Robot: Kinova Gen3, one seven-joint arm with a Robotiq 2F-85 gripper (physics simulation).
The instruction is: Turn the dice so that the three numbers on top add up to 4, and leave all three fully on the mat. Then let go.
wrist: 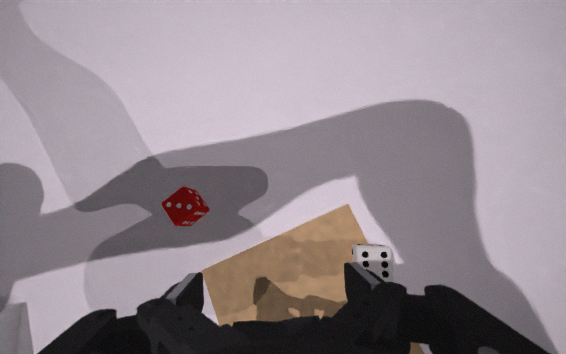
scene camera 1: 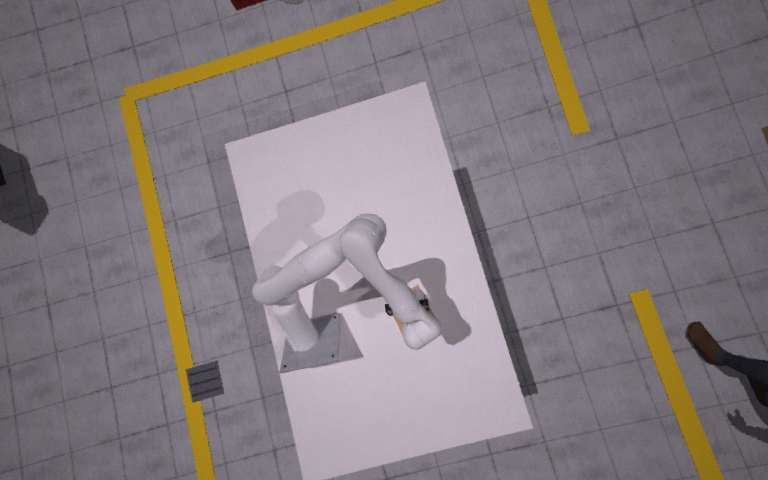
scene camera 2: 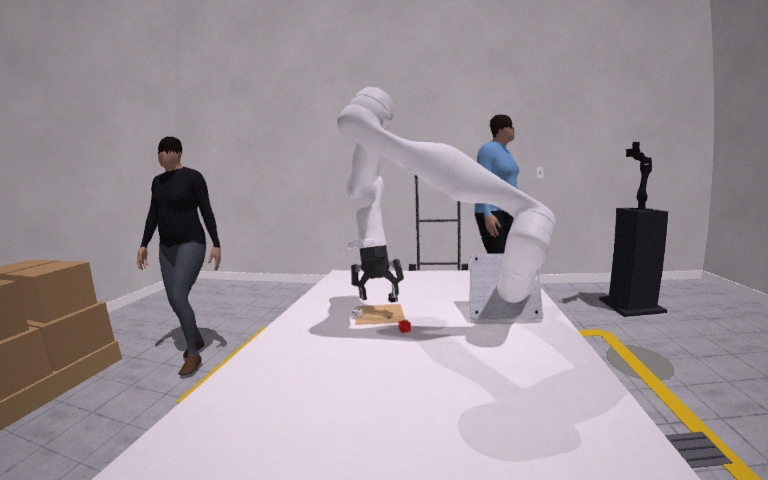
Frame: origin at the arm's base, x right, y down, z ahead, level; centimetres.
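Seen in the pictures: gripper, fingertip midpoint: [wrist: 274,283] [scene camera 2: 379,299]; arm's base, origin of the base link: [scene camera 1: 305,339] [scene camera 2: 513,287].
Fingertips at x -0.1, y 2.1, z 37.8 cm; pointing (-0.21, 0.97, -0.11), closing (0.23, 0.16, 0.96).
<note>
Offsets run from my fingertips to a thing's middle. Level surfaces: height alone.
The tan mat @[dx +4.2, dy +6.2, dz +0.7 cm] [scene camera 1: 398,323] [scene camera 2: 371,320] [wrist: 310,235] lies on the white table under my gripper [scene camera 1: 406,306] [scene camera 2: 378,297] [wrist: 274,283]. The gripper is open and empty, above the mat. A red die @[dx -7.5, dy +5.1, dz -6.9 cm] [scene camera 2: 404,326] [wrist: 185,206] lies on the table, off the mat; three white pips show on its upper face. A white die @[dx +1.2, dy +4.7, dz +6.7 cm] [scene camera 2: 356,312] [wrist: 373,254] stands at the mat's edge, seemingly partly over it. Its top shows two columns of black pips, apparently a six, with one corner hidden by the right finger. The black die does not show in any view.
The arm's base plate [scene camera 1: 325,339] [scene camera 2: 481,288] stands on the table @[dy +6.4 cm] [scene camera 1: 351,147] [scene camera 2: 339,396] beside the mat. The arm hides much of the mat from above. Two people stand beyond the table, and stacked boxes [scene camera 2: 73,333] are at the left.
</note>
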